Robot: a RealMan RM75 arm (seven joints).
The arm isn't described. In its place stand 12 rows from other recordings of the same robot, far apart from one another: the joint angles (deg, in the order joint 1, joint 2, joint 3, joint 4, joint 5, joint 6, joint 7), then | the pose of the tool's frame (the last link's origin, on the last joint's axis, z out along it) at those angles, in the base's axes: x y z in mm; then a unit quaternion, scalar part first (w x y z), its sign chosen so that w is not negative.
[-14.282, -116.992, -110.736, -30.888, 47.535, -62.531, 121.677] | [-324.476, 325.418, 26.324, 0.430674, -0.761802, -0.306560, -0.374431]
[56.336, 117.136, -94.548, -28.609, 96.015, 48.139, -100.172] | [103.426, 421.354, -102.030, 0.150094, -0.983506, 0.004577, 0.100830]
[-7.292, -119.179, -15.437, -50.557, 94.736, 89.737, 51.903] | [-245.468, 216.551, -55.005, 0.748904, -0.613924, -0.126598, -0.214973]
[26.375, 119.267, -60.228, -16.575, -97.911, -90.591, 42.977] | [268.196, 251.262, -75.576, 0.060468, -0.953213, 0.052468, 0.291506]
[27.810, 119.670, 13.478, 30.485, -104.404, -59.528, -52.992] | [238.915, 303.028, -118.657, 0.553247, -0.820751, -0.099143, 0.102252]
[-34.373, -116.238, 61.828, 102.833, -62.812, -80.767, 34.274] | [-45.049, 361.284, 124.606, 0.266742, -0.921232, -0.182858, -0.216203]
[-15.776, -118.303, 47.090, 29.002, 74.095, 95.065, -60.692] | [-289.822, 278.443, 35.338, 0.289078, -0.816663, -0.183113, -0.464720]
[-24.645, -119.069, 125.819, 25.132, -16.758, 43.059, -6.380] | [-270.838, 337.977, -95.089, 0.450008, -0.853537, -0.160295, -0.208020]
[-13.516, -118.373, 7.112, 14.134, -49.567, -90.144, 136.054] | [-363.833, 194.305, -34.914, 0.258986, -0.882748, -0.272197, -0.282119]
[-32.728, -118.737, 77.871, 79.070, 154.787, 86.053, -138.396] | [-197.723, 364.657, 18.793, 0.223034, -0.917060, -0.258601, 0.205867]
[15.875, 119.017, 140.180, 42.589, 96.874, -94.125, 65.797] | [283.677, 292.912, 70.060, 0.315100, -0.844593, 0.135358, 0.411159]
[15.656, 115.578, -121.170, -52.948, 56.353, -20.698, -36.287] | [262.047, 355.774, -53.648, 0.551939, -0.790397, 0.226902, 0.138392]
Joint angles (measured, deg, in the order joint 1, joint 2, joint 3, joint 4, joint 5, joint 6, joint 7), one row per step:
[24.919, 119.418, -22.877, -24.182, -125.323, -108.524, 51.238]
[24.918, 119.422, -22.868, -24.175, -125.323, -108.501, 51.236]
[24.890, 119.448, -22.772, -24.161, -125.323, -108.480, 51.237]
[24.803, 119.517, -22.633, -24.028, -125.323, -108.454, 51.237]
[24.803, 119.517, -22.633, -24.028, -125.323, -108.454, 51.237]
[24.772, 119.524, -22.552, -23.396, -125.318, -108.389, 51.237]
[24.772, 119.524, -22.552, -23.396, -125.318, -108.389, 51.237]
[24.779, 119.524, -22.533, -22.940, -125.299, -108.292, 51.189]
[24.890, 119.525, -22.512, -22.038, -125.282, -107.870, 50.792]
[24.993, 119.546, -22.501, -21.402, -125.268, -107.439, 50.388]
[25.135, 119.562, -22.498, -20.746, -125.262, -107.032, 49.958]
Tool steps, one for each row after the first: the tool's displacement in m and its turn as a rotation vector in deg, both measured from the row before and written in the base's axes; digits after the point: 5 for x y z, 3 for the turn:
[0.00002, 0.00002, -0.00005, 0.012, -0.005, -0.019]
[0.00008, -0.00007, -0.00007, 0.065, 0.055, -0.093]
[0.00008, -0.00059, -0.00058, 0.017, 0.195, -0.215]
[0.00000, 0.00000, 0.00000, 0.000, 0.000, 0.000]
[-0.00032, -0.00107, -0.00156, -0.262, 0.471, -0.320]
[0.00000, 0.00000, 0.00000, 0.000, 0.000, 0.000]
[-0.00030, -0.00056, -0.00118, -0.155, 0.282, -0.177]
[-0.00063, -0.00033, -0.00261, -0.055, 0.305, -0.155]
[-0.00043, 0.00005, -0.00210, 0.079, 0.105, -0.069]
[-0.00065, 0.00013, -0.00212, 0.062, 0.117, 0.001]

